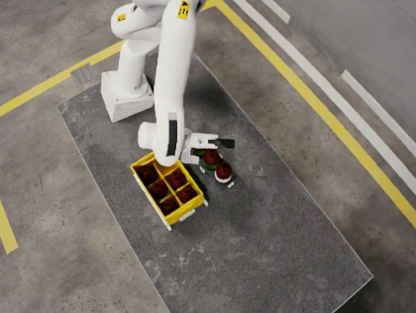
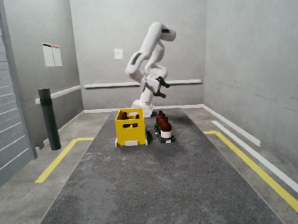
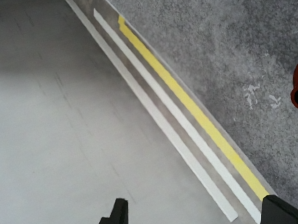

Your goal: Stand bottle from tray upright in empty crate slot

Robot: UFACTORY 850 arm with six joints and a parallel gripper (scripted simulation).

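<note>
Right now my hand is 60 mm past the glass bottle, 10 mm to the left of it and 250 mm above it. From my hand the other things lie so: dark tray 60 mm behind, 320 mm below; yellow crate 90 mm behind, 230 mm to the right, 250 mm below.
</note>
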